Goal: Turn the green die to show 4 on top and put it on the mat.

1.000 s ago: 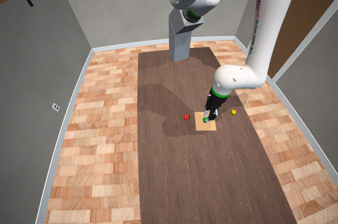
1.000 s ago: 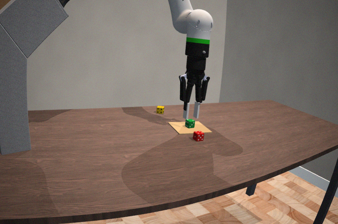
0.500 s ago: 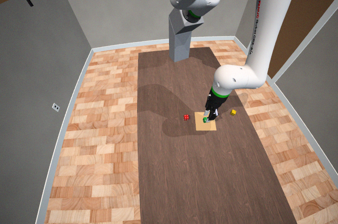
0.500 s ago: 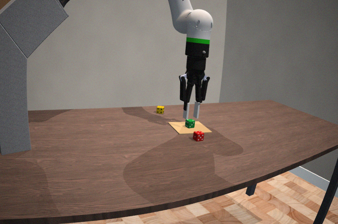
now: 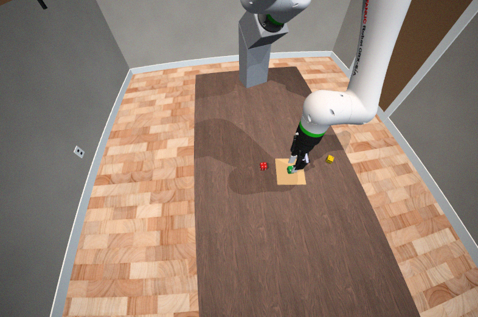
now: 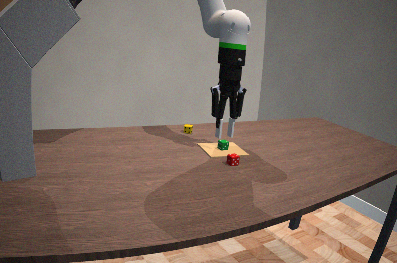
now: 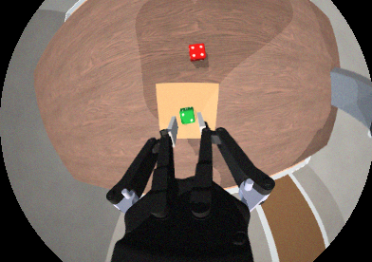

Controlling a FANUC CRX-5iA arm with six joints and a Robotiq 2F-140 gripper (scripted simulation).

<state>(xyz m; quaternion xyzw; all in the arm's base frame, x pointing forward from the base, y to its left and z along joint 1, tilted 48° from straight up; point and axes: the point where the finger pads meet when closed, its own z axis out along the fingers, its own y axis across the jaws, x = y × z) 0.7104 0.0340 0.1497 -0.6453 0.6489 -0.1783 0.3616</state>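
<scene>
The green die is 6 cm below my hand. From my hand the other things lie so: tan mat: 8 cm below; then yellow die: 22 cm to the left, 7 cm below, 5 cm behind; then red die: 13 cm to the right, 7 cm below, 2 cm behind.
</scene>
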